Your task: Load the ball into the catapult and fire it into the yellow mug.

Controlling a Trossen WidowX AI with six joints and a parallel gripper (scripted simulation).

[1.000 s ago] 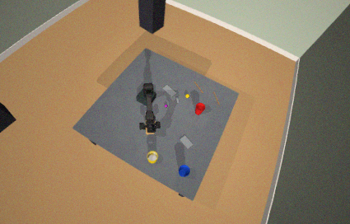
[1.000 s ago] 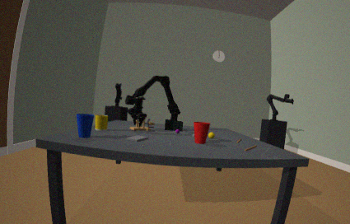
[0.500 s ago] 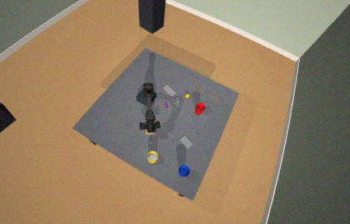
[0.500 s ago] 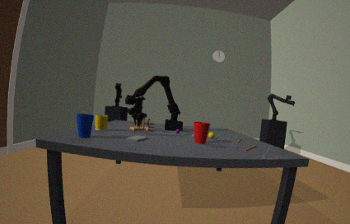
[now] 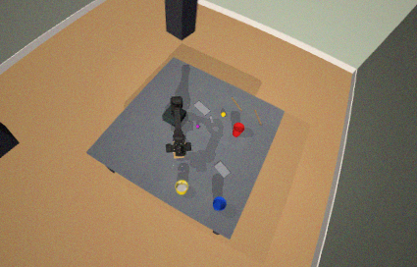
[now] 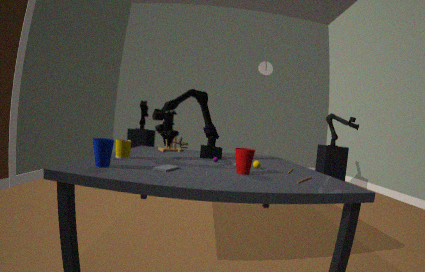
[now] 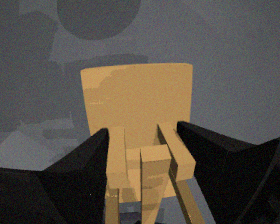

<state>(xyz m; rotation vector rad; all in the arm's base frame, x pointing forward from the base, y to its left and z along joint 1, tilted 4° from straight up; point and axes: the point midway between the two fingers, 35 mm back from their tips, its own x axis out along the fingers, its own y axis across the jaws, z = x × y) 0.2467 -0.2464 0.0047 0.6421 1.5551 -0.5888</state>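
The purple ball is 31 cm to the left of my gripper tip, 6 cm below it and 5 cm behind it. Round my gripper tip: yellow mug 20 cm to the right, 20 cm ahead, 5 cm below; blue cup 49 cm ahead, 13 cm to the right, 4 cm below; catapult 6 cm to the left, 4 cm behind, 2 cm above.
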